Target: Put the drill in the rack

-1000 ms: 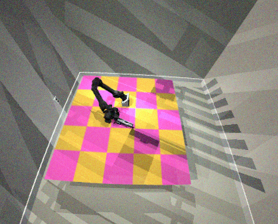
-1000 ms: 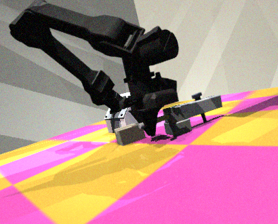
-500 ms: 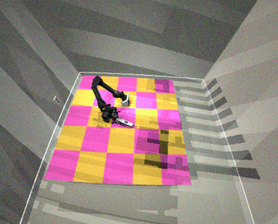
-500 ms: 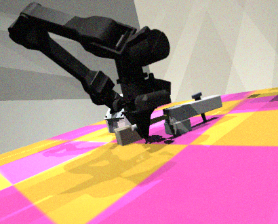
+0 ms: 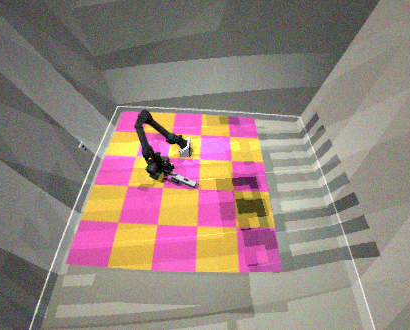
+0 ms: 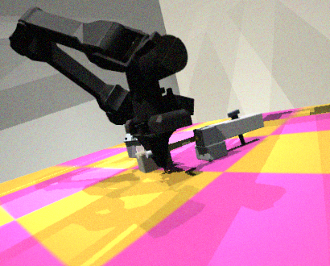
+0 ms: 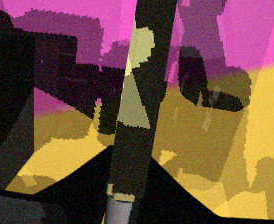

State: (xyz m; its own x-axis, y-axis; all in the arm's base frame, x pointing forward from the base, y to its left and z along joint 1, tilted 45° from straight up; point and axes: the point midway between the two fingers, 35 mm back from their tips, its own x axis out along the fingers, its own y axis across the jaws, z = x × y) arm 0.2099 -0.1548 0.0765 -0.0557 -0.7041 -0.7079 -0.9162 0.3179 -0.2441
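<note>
The grey-brown block is 60 mm behind my gripper tip and 40 mm to the left of it. From my gripper tip the other things lie so: dark key (80 mm ahead, 190 mm to the left, 30 mm above); then housing block (70 mm ahead, 170 mm to the left, 20 mm above); then drill (10 mm ahead, 30 mm to the left, 30 mm above).
</note>
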